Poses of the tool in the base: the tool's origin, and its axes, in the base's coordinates. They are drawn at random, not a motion.
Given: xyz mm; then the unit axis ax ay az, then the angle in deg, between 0 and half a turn.
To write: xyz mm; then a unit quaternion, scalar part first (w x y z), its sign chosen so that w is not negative. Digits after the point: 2 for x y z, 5 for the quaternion.
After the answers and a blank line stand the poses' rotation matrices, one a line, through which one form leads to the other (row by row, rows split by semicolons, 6 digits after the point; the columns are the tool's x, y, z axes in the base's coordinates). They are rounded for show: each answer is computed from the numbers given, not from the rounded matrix.
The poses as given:
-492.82, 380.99, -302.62, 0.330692, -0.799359, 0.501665, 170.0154
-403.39, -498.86, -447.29, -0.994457, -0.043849, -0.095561, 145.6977
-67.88, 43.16, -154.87, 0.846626, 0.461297, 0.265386, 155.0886
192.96, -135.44, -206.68, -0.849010, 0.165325, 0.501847, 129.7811
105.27, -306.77, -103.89, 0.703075, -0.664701, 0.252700, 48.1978
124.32, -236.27, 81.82, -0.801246, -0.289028, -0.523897, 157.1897
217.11, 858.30, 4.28, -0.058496, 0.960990, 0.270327, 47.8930
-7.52, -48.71, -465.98, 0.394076, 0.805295, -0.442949, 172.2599
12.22, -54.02, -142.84, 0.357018, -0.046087, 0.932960, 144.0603
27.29, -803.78, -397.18, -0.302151, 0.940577, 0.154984, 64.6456
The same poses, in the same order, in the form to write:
-492.82, 380.99, -302.62, 0.08702, 0.32944, -0.79633, 0.49976
-403.39, -498.86, -447.29, 0.29489, -0.95023, -0.04190, -0.09131
-67.88, 43.16, -154.87, 0.21568, 0.82670, 0.45044, 0.25914
192.96, -135.44, -206.68, 0.42435, -0.76878, 0.14970, 0.45442
105.27, -306.77, -103.89, 0.91284, 0.28707, -0.27141, 0.10318
124.32, -236.27, 81.82, 0.19775, -0.78542, -0.28332, -0.51355
217.11, 858.30, 4.28, 0.91392, -0.02374, 0.39005, 0.10972
-7.52, -48.71, -465.98, 0.06749, 0.39318, 0.80346, -0.44194
12.22, -54.02, -142.84, 0.30852, 0.33960, -0.04384, 0.88745
27.29, -803.78, -397.18, 0.84505, -0.16156, 0.50292, 0.08287

-0.767796 -0.611660 0.190685; -0.437699 0.283418 -0.853284; 0.467876 -0.738611 -0.485330
0.979813 0.133482 0.148823; 0.025774 -0.822565 0.568087; 0.198246 -0.552784 -0.809400
0.459902 0.632971 0.622767; 0.856540 -0.501169 -0.123159; 0.234155 0.590066 -0.772654
0.542181 -0.615841 -0.571647; 0.155492 -0.595035 0.788515; -0.825749 -0.516404 -0.226858
0.831385 -0.344203 -0.436261; 0.032548 0.813884 -0.580116; 0.554743 0.468100 0.687854
0.311988 0.648159 0.694661; 0.241949 -0.761252 0.601628; 0.918762 -0.019628 -0.394323
0.671645 -0.219075 0.707742; 0.182032 0.974795 0.128991; -0.718163 0.042196 0.694595
-0.681712 0.691460 -0.239064; 0.572147 0.300203 -0.763234; -0.455978 -0.657085 -0.600269
-0.578976 -0.577361 0.575709; 0.517810 -0.805791 -0.287355; 0.629809 0.131736 0.765497
0.480417 -0.302554 0.823201; -0.022443 0.934065 0.356398; -0.876753 -0.189695 0.441950

